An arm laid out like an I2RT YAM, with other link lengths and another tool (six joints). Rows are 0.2 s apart.
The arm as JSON. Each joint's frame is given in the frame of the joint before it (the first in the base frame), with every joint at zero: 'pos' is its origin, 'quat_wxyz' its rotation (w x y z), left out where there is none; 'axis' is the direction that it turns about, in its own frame. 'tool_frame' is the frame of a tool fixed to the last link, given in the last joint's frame.
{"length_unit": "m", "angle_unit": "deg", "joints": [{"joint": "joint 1", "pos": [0.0, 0.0, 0.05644], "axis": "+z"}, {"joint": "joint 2", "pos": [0.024, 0.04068, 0.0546], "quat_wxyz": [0.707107, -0.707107, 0.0, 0.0], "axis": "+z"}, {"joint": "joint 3", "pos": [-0.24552, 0.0, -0.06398], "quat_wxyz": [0.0, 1.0, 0.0, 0.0], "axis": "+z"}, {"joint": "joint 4", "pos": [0.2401, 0.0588, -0.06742], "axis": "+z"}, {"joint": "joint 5", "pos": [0.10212, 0.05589, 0.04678], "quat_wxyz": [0.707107, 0.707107, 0.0, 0.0], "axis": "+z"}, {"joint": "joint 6", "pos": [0.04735, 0.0, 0.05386], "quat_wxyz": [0.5, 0.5, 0.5, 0.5], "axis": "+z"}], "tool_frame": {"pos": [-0.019, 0.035, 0.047], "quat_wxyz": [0.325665, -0.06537, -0.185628, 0.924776]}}
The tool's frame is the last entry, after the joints.
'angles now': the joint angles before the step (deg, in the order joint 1, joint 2, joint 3, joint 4, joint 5, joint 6). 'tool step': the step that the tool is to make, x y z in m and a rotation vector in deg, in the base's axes. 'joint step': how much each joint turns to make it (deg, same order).
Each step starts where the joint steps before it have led.
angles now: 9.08 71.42 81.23 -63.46 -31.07 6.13
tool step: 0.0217 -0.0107 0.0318 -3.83 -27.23 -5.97
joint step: -0.01 -11.33 -8.78 22.72 9.71 -2.41
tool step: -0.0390 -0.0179 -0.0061 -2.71 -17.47 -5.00
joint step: 0.00 -20.79 -18.18 13.15 6.57 -3.49
